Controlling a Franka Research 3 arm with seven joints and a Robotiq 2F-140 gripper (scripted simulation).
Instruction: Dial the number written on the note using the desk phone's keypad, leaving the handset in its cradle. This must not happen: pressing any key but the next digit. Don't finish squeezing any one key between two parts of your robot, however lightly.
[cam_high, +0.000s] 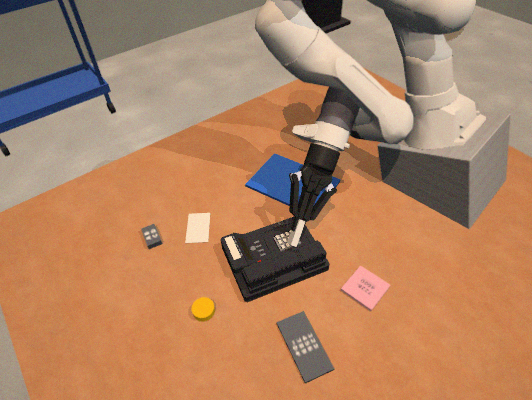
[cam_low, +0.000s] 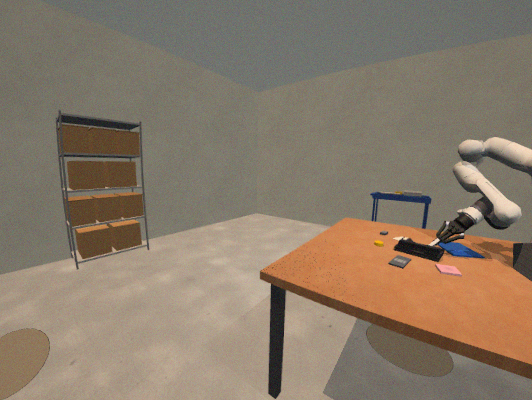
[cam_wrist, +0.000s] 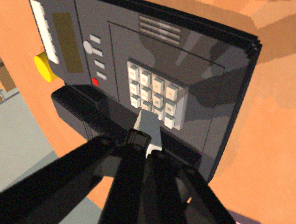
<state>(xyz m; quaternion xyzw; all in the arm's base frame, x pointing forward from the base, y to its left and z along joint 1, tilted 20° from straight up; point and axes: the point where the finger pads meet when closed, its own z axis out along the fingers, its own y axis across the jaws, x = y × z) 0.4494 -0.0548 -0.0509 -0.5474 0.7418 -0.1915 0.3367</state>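
Right now the handset is 7 cm ahead of my hand, 5 cm to the left of it and 2 cm below it. Round my hand: cream card (21 cm to the right, 16 cm ahead, 6 cm below); blue pad (18 cm to the right, 14 cm behind, 6 cm below); grey keypad slab (21 cm to the left, 15 cm ahead, 6 cm below).
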